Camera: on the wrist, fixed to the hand. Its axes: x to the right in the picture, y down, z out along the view.
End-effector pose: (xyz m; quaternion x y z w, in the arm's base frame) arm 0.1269 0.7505 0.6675 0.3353 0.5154 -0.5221 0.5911
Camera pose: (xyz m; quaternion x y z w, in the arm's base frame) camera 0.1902 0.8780 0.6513 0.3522 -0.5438 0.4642 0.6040
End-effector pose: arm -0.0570 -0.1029 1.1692 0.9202 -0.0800 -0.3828 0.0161
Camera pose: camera -0.0106 -0.1938 1.2698 -0.2314 -0.8976 -0.2322 0.2945
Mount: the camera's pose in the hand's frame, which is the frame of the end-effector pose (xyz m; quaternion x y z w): -0.0239 0.0926 -0.1067 -0.0503 0.2932 -0.9536 0.0475
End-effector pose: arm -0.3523 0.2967 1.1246 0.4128 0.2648 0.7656 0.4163
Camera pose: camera -0.4746 0.2221 1.1288 -0.4783 0.4898 -0.2263 0.6929
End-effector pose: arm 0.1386 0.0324 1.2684 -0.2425 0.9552 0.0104 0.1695
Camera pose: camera 0.0811 0.1142 1.3710 0.9339 0.1367 0.1842 0.2743
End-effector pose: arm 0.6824 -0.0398 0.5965 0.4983 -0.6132 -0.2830 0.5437
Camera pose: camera 0.7534 0.0347 0.6961 -0.6640 -0.6197 0.4166 0.0392
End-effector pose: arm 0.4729 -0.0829 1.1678 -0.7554 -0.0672 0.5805 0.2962
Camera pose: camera 0.5407 -0.2085 1.1552 -0.1569 -0.6659 -0.4798 0.5494
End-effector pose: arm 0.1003 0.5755 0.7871 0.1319 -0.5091 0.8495 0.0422
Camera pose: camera 0.0849 0.6262 0.6540 0.2405 0.0712 0.0132 0.9679
